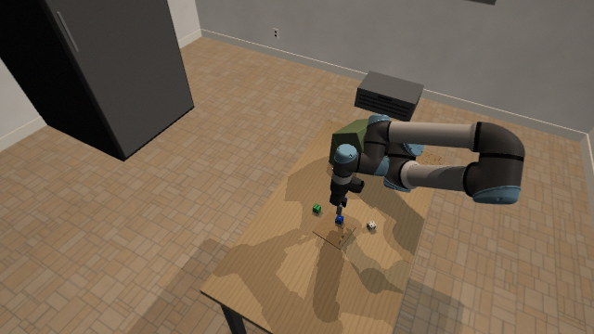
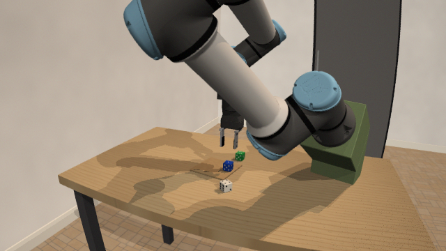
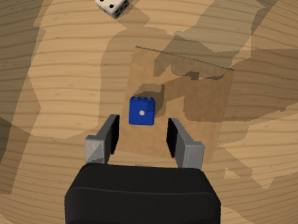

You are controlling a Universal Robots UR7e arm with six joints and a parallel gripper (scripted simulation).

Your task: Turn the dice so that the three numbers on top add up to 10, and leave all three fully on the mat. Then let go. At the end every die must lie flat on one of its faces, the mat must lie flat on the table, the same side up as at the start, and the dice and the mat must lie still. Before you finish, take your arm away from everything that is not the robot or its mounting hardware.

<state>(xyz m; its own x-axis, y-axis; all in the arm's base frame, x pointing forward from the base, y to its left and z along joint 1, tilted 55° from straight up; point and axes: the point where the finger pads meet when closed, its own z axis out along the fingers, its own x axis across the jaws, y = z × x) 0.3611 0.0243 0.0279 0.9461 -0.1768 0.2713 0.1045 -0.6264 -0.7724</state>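
The green die lies 1 cm ahead of my hand, 11 cm to the right of it and 9 cm below it. The rest, counted from my hand: tan mat: 4 cm ahead, 1 cm to the left, 11 cm below; blue die: 9 cm below; white die: 6 cm behind, 13 cm to the left, 9 cm below.
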